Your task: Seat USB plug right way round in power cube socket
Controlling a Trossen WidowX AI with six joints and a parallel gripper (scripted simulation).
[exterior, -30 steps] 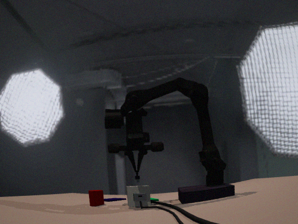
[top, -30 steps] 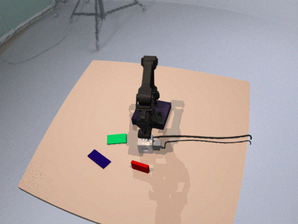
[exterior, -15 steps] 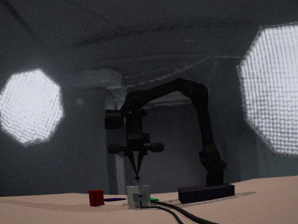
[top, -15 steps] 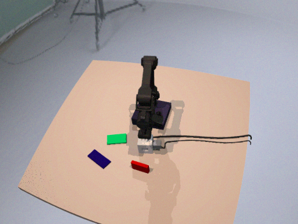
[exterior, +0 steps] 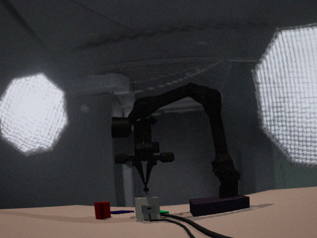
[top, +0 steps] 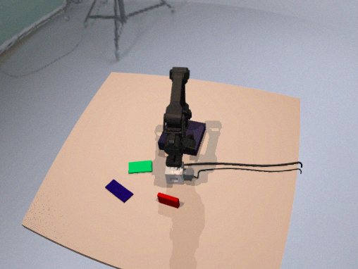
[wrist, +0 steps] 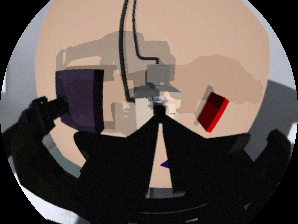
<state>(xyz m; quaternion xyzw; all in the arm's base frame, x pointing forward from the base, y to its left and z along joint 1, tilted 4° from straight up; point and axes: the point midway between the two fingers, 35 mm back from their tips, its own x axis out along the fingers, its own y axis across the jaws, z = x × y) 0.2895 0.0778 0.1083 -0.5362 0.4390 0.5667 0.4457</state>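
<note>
Right now my gripper tip is 10 mm above the dark USB plug. The rest, counted from my gripper tip: flat blue block 160 mm ahead, 250 mm to the right, 120 mm below; then green block 200 mm to the right, 120 mm below; then red block 150 mm ahead, 90 mm below.
</note>
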